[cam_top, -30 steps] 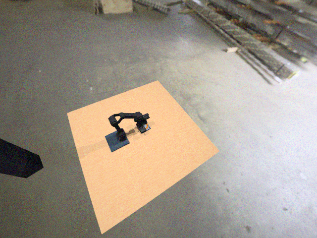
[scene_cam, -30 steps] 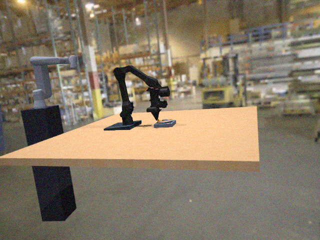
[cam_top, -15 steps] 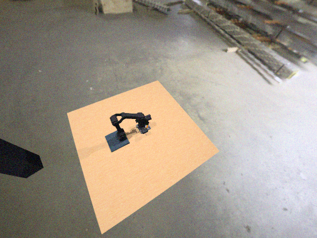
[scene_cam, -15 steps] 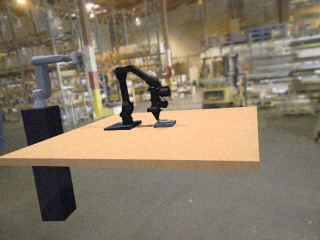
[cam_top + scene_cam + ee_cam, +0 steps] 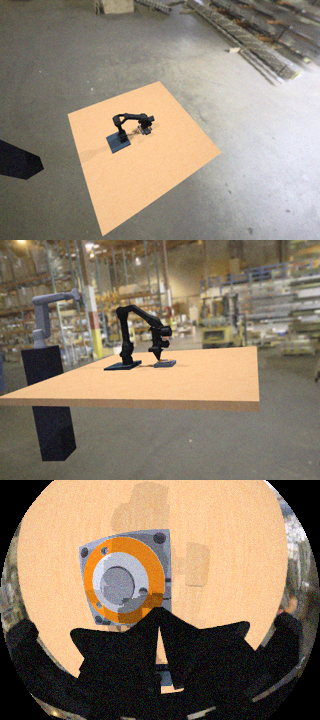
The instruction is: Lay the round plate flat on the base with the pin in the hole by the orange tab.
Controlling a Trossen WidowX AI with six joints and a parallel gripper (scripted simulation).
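My gripper tip is 2 cm to the right of the plate, 2 cm short of it and 1 cm above it. The rest, counted from my gripper tip: base 4 cm to the left, 3 cm ahead, 2 cm below.
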